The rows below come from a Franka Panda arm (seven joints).
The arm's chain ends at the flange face. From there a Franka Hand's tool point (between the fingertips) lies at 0.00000 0.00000 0.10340 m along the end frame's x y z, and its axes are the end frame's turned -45 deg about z.
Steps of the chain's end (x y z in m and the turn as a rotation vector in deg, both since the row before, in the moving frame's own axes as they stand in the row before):
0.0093, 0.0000, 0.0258, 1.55, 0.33, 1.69
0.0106, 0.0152, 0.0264, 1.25, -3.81, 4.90
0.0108, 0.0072, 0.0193, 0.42, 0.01, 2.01
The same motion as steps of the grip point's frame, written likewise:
0.0090, 0.0051, 0.0258, 0.86, 1.33, 1.69
-0.0062, 0.0117, 0.0261, 3.58, -1.81, 4.90
0.0031, 0.0122, 0.0193, 0.29, 0.30, 2.01

